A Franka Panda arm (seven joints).
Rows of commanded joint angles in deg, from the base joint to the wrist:
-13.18 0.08 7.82 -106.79 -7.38 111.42 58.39
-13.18 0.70 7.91 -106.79 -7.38 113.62 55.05
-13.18 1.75 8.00 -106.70 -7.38 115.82 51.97
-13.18 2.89 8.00 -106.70 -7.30 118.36 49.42
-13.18 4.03 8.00 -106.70 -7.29 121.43 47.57
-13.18 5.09 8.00 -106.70 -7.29 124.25 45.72
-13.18 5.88 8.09 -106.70 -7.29 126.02 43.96
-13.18 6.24 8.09 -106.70 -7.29 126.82 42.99
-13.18 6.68 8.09 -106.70 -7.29 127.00 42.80
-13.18 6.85 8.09 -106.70 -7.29 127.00 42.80
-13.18 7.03 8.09 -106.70 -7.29 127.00 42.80
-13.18 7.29 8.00 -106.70 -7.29 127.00 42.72
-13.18 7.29 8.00 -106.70 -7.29 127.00 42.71
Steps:
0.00 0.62 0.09 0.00 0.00 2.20 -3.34
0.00 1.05 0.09 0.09 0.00 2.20 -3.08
0.00 1.14 0.00 0.00 0.08 2.54 -2.55
0.00 1.14 0.00 0.00 0.01 3.07 -1.85
0.00 1.06 0.00 0.00 0.00 2.82 -1.85
0.00 0.79 0.09 0.00 0.00 1.77 -1.76
0.00 0.36 0.00 0.00 0.00 0.80 -0.97
0.00 0.44 0.00 0.00 0.00 0.18 -0.19
0.00 0.17 0.00 0.00 0.00 0.00 0.00
0.00 0.18 0.00 0.00 0.00 0.00 0.00
0.00 0.26 -0.09 0.00 0.00 0.00 -0.08
0.00 0.00 0.00 0.00 0.00 0.00 -0.01

